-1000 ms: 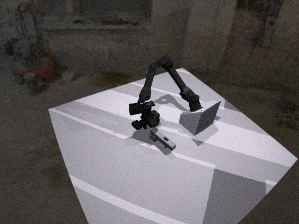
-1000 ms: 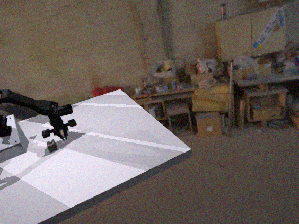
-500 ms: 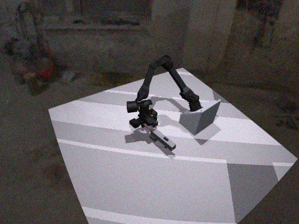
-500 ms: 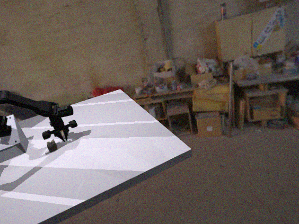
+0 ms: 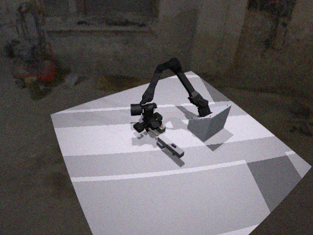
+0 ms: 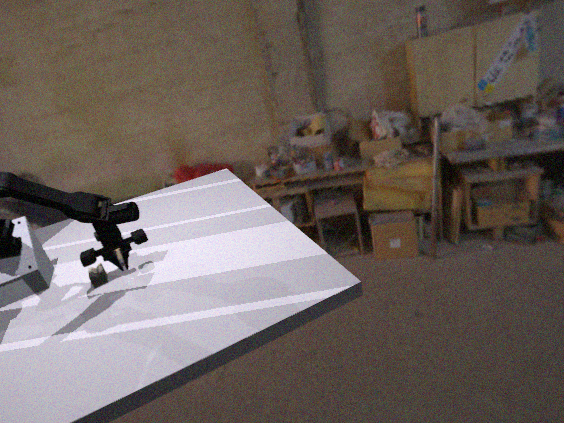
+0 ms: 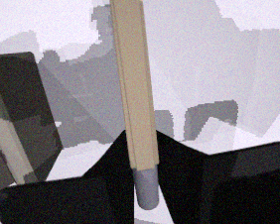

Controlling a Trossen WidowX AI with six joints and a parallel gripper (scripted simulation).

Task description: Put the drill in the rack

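Right now the drill is 10 mm behind my gripper tip, 40 mm to the left of it and 40 mm above it. From my gripper tip the other things lie so: grey housing: 50 mm behind, 190 mm to the left, 40 mm above; blue key: 50 mm behind, 220 mm to the left, 40 mm above; rack: 80 mm behind, 10 mm to the left, 10 mm above.
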